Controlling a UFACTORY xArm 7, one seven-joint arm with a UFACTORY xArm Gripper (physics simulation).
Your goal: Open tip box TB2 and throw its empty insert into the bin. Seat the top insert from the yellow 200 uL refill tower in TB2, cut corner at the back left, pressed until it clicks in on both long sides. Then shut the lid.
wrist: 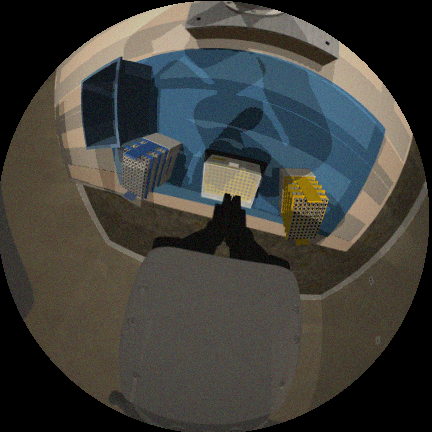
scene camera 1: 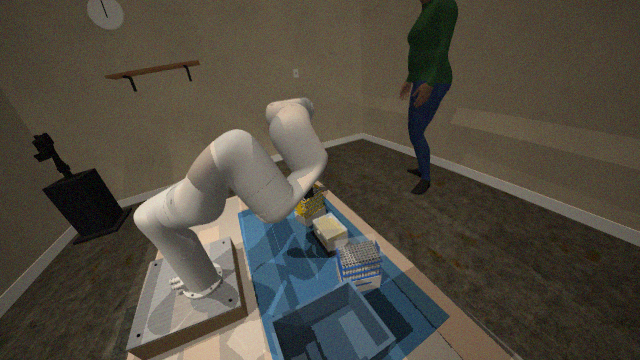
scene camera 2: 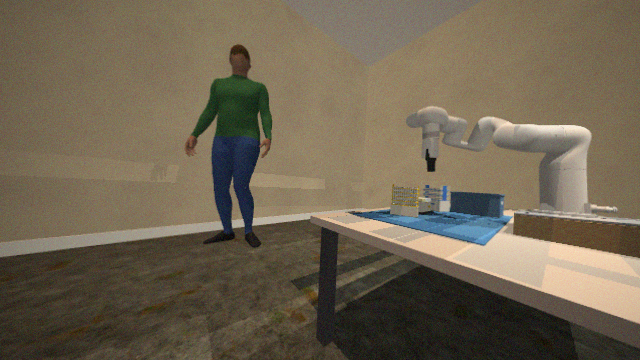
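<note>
The tip box TB2 [scene camera 1: 330, 229] [scene camera 2: 424, 204] [wrist: 231, 181] stands between the two refill towers. Its pale translucent lid appears shut, with a yellowish grid showing through. The yellow refill tower [scene camera 1: 311, 204] [scene camera 2: 405, 198] [wrist: 306, 210] stands upright beside it, its stacked inserts on a light base. The bin [scene camera 1: 367, 314] [scene camera 2: 475, 204] [wrist: 117, 102] is a dark blue open container beyond the blue tower. My gripper [scene camera 2: 431, 170] [wrist: 228, 204] is shut and empty, pointing down, well above the table. In the wrist view its fingertips overlap the near edge of TB2. Scene camera 1 mostly hides the gripper behind the arm.
A blue refill tower [scene camera 1: 359, 260] [wrist: 145, 167] stands between TB2 and the bin. These things are on a blue mat [scene camera 1: 270, 250] [scene camera 2: 465, 232] [wrist: 350, 127]. The arm's base plate [scene camera 1: 165, 310] [wrist: 260, 31] is across the mat. A person [scene camera 1: 431, 60] [scene camera 2: 237, 110] stands beyond the table.
</note>
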